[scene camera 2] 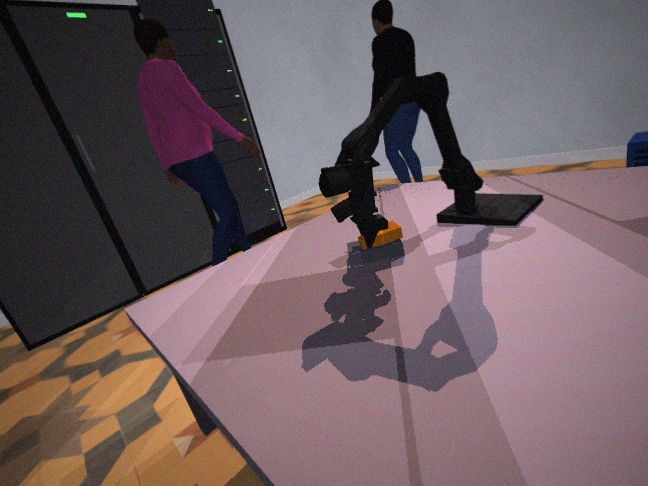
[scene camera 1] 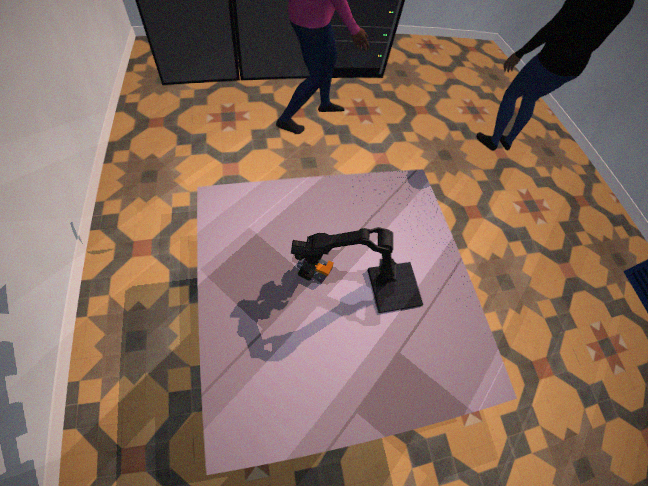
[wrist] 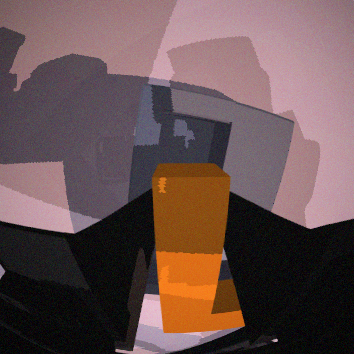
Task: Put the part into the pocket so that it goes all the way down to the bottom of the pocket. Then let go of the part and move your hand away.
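Frame: origin at the arm's base, x ahead, y left, z up, level; centimetres.
Where they show: gripper, fingertip midpoint: (scene camera 2: 367, 245) (scene camera 1: 310, 265) (wrist: 186, 195); arm's base at its link origin: (scene camera 2: 465, 208) (scene camera 1: 385, 276).
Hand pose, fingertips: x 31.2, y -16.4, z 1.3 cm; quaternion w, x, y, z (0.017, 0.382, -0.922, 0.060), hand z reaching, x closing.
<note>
Each offset is from my fingertips to the top centre of the thing. "pt": to the spot under its first point. Level surfaces: height alone.
The orange part {dy +1.7, dx -3.6, dz +3.4 cm} (scene camera 1: 325, 268) (scene camera 2: 388, 234) (wrist: 190, 215) is L-shaped in the wrist view. My gripper (scene camera 1: 309, 271) (scene camera 2: 371, 239) (wrist: 186, 195) is shut on it, with a black finger on each side. The grey block with the pocket {dy +0.5, dx -2.0, dz +0.0 cm} (scene camera 2: 377, 254) (wrist: 256, 150) lies on the table under the part. In the wrist view, the dark rectangular pocket {pt dy -2.8, dx +1.2, dz -3.1 cm} (wrist: 197, 136) shows beyond the part's far end, and the part covers its near portion. The part stands at or just above the block's top; the exact gap is hidden. The pocket's near end is hidden too.
The arm's black base plate (scene camera 1: 400, 298) (scene camera 2: 492, 210) stands on the pinkish table {dz -3.6 cm} (scene camera 1: 251, 418) (scene camera 2: 497, 418), right of the block in both scene views. The arm's shadow falls across the table and block. Two people and dark cabinets (scene camera 1: 193, 41) (scene camera 2: 78, 104) stand beyond the table.
</note>
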